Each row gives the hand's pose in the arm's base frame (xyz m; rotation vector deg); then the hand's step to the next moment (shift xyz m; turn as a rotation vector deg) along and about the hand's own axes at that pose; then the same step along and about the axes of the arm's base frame.
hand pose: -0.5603 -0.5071 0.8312 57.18 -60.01 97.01
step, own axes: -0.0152 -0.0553 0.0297 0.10 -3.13 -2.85
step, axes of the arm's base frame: 0.0617 -0.0176 0.0077 2.42 3.47 -0.13
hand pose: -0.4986 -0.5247 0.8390 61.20 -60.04 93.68
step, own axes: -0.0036 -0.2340 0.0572 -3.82 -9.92 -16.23
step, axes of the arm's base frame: 0.2351 0.0022 0.0527 7.23 16.87 -6.28
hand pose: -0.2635 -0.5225 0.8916 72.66 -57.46 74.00
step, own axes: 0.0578 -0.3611 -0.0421 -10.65 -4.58 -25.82
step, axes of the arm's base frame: 0.3550 0.0951 0.0203 0.09 24.88 -13.49
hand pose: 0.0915 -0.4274 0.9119 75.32 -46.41 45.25
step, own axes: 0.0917 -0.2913 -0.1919 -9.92 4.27 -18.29
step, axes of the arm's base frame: 0.3085 0.1680 -0.0818 -7.60 18.22 -7.85
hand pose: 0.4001 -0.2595 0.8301 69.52 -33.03 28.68
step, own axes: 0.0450 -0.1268 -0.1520 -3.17 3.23 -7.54
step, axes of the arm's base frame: 0.1369 0.1132 -0.0983 -3.38 7.96 -1.58
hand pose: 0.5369 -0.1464 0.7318 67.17 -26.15 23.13
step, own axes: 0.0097 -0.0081 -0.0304 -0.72 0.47 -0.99
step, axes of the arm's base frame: 0.0164 0.0265 -0.0107 -0.72 1.04 -0.34
